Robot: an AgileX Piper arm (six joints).
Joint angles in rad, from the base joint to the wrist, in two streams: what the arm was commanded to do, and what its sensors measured. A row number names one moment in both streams.
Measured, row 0:
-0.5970, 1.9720, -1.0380, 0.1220, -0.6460, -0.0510
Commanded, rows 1 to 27:
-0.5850, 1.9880, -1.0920, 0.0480, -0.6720, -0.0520
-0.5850, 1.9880, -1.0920, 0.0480, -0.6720, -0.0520
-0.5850, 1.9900, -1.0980, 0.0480, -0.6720, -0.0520
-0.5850, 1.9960, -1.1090, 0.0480, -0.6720, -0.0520
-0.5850, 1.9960, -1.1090, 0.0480, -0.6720, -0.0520
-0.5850, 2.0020, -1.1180, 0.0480, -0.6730, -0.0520
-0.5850, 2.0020, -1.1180, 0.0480, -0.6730, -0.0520
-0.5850, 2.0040, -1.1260, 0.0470, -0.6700, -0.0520
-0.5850, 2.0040, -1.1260, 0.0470, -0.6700, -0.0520
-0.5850, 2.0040, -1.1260, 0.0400, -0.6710, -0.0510
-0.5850, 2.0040, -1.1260, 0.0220, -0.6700, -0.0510
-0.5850, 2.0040, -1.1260, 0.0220, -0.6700, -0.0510
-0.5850, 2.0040, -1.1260, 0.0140, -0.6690, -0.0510
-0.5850, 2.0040, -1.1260, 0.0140, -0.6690, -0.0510
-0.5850, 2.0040, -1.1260, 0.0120, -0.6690, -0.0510
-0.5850, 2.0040, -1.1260, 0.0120, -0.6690, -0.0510
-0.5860, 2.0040, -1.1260, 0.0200, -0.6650, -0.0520
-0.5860, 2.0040, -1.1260, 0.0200, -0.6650, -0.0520
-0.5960, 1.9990, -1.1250, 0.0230, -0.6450, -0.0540
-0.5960, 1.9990, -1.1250, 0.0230, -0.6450, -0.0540
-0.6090, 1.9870, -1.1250, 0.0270, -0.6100, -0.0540
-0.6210, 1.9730, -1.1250, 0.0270, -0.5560, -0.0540
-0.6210, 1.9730, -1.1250, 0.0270, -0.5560, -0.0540
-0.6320, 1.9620, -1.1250, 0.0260, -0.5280, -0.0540
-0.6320, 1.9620, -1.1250, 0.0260, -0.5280, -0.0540
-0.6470, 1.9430, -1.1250, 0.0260, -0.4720, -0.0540
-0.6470, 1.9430, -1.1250, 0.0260, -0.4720, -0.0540
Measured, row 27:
-0.6320, 1.9780, -1.1110, 0.0630, -0.5380, -0.0490
